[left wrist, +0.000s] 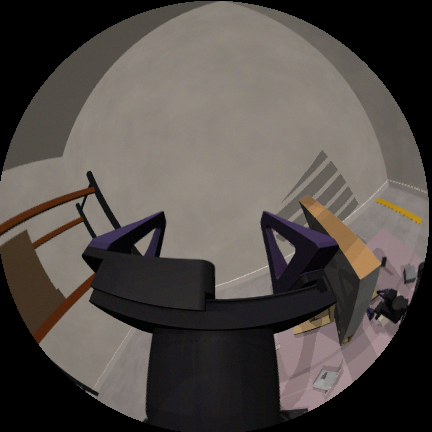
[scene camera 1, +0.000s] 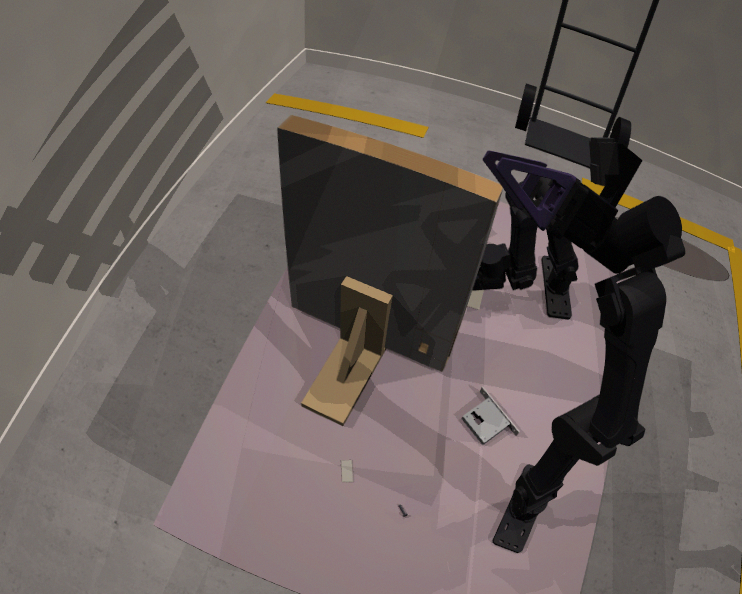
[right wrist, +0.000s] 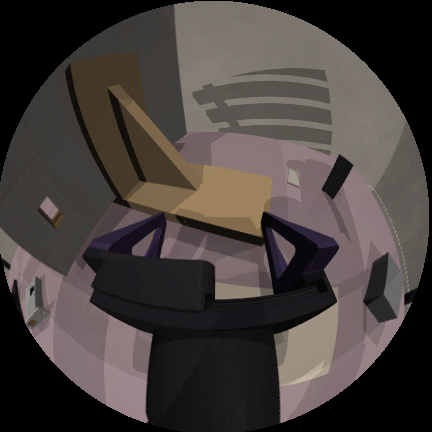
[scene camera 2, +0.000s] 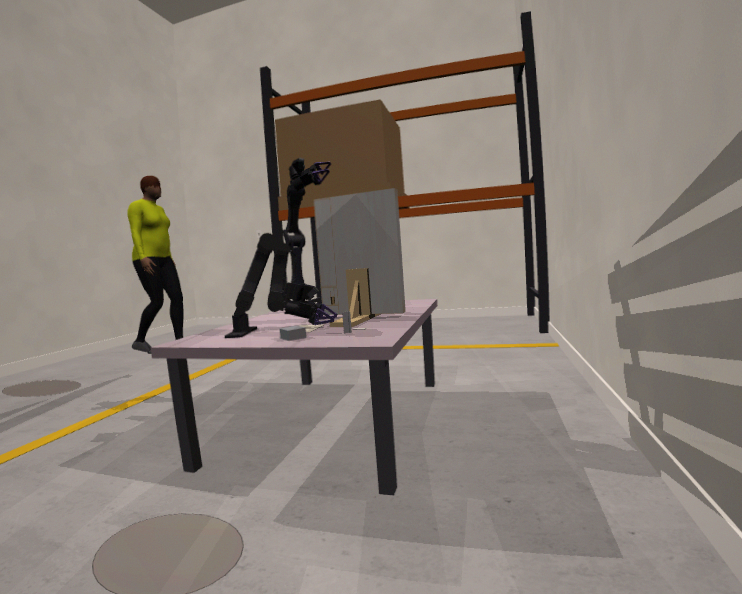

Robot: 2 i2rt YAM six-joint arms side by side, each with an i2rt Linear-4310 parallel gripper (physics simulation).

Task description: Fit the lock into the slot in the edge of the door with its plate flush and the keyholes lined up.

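Frame: origin at the left arm's base, x back, y up, z left, level; metres.
Seen in the pictures: left gripper, fingertip midpoint: [left wrist: 212, 216] [scene camera 1: 491, 158] [scene camera 2: 329, 166]; right gripper, fingertip midpoint: [right wrist: 213, 216] [scene camera 2: 335, 317]; left arm's base at its link origin: [scene camera 1: 523, 508]; right arm's base at its link origin: [scene camera 1: 555, 287] [scene camera 2: 241, 333].
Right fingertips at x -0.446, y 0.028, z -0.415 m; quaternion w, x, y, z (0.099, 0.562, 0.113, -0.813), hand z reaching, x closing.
Pixels of each thing's top centre, then the offset from my right fingertips to it. "*": a spot on its surface instead.
- grey lock at its top centre: [scene camera 1: 488, 418] dx +0.285, dy -0.001, dz +0.258 m
- door at its top centre: [scene camera 1: 386, 151] [left wrist: 325, 217] [scene camera 2: 354, 194] dx -0.044, dy +0.514, dz +0.177 m
- small square keyhole at a spot on its surface: [scene camera 1: 423, 348] * dx +0.089, dy +0.037, dz +0.186 m
- grey block at its top centre: [scene camera 2: 292, 328] dx +0.032, dy +0.008, dz -0.267 m
- upright dark block at its top centre: [right wrist: 345, 158] [scene camera 2: 346, 311] dx -0.133, dy +0.049, dz -0.166 m
- cream sheet at its top centre: [right wrist: 271, 342] [scene camera 2: 305, 328] dx +0.094, dy -0.026, dz -0.089 m
- small dark piece at its top centre: [scene camera 1: 402, 509] dx +0.209, dy -0.017, dz +0.524 m
The grey lock [scene camera 1: 488, 419] [left wrist: 326, 379] [right wrist: 34, 300] lies flat on the table, its long plate along one side. The door [scene camera 1: 383, 235] [scene camera 2: 362, 247] [left wrist: 367, 285] [right wrist: 30, 120] stands upright; a small square keyhole [scene camera 1: 423, 348] [right wrist: 51, 210] shows low on its face. The slot in its edge cannot be made out. My left gripper [scene camera 1: 493, 157] [scene camera 2: 329, 167] [left wrist: 212, 216] is open and empty, high up beside the door's top corner. My right gripper [scene camera 2: 334, 314] [right wrist: 213, 216] is open and empty, low near a wooden foot of the door; the door hides it in scene camera 1.
Wooden feet [scene camera 1: 327, 402] [right wrist: 235, 192] stick out from the door on the pink table [scene camera 1: 297, 526] [scene camera 2: 278, 353]. A grey block [scene camera 2: 292, 333] [right wrist: 385, 290], an upright dark block [scene camera 2: 347, 322] [right wrist: 337, 176] and a cream sheet [right wrist: 310, 345] are near the right arm. A small dark piece [scene camera 1: 403, 511] lies in front.
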